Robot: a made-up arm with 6 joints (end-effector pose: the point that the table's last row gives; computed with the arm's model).
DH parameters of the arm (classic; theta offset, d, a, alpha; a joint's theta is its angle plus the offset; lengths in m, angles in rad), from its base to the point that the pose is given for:
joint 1: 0 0.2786 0 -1.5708
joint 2: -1.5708 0 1.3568 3.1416
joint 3: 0 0 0 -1.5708
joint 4: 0 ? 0 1.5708
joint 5: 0 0.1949 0 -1.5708
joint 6: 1.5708 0 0 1.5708
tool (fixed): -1.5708 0 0 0
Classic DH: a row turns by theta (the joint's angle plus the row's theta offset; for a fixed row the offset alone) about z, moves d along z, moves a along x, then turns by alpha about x.
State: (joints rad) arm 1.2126 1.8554 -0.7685 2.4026 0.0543 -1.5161
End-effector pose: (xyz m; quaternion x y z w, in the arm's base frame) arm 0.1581 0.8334 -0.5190 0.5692 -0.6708 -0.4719 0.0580
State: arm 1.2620 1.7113 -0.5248 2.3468 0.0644 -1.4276
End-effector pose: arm 0.1968 1.0661 -0.4783 -0.6122 0.5558 0.5586 0.0660
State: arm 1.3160 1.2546 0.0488 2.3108 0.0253 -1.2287
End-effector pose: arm 0.2867 1.6223 0.1808 -0.6285 0.1310 0.6700 0.3726
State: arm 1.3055 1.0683 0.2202 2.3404 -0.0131 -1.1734
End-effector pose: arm 0.3144 1.6746 0.5661 -0.6089 -0.0347 0.6377 0.4705
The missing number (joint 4, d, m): -0.6114
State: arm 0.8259 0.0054 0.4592 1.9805 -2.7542 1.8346
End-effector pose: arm 0.2673 0.4044 2.0641 -0.5358 0.8220 -0.0378 0.1893
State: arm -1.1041 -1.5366 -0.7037 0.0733 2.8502 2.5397
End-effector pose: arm -0.6034 0.7656 0.7870 -0.0472 0.3991 0.7239 0.5608
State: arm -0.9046 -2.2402 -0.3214 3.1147 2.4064 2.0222
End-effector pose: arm -0.6363 1.1247 0.0096 0.5496 -0.0331 -0.4679 0.6913
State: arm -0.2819 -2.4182 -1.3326 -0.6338 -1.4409 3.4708
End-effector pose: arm -0.5344 -0.0087 -0.2514 0.9738 0.1855 -0.1243 0.0432
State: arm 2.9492 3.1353 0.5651 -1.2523 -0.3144 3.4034
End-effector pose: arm 0.6063 -0.0559 -1.2531 0.4312 0.0948 -0.3175 0.8392
